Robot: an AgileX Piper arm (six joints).
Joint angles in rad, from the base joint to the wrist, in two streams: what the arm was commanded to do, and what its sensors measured. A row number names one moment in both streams.
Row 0, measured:
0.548 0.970 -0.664 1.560 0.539 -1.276
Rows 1 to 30, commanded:
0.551 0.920 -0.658 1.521 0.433 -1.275
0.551 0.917 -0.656 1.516 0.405 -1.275
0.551 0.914 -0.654 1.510 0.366 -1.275
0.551 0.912 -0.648 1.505 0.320 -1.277
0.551 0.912 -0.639 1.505 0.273 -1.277
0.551 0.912 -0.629 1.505 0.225 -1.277
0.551 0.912 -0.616 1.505 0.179 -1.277
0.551 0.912 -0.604 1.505 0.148 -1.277
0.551 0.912 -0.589 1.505 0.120 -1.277
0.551 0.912 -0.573 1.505 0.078 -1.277
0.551 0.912 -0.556 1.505 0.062 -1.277
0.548 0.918 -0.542 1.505 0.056 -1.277
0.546 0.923 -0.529 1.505 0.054 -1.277
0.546 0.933 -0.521 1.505 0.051 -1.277
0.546 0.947 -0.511 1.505 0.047 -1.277
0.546 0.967 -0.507 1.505 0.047 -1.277
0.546 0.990 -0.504 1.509 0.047 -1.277
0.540 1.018 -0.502 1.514 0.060 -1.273
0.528 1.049 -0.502 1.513 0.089 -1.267
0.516 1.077 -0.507 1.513 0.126 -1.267
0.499 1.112 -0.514 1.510 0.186 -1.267
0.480 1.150 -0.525 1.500 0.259 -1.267
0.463 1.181 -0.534 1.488 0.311 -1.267
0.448 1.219 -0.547 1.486 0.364 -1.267
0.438 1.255 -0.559 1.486 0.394 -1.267
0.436 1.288 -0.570 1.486 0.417 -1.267
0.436 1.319 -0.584 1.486 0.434 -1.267
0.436 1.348 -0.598 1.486 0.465 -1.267
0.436 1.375 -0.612 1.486 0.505 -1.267
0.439 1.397 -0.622 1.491 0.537 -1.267
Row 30, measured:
0.448 1.314 -0.576 1.496 0.404 -1.268
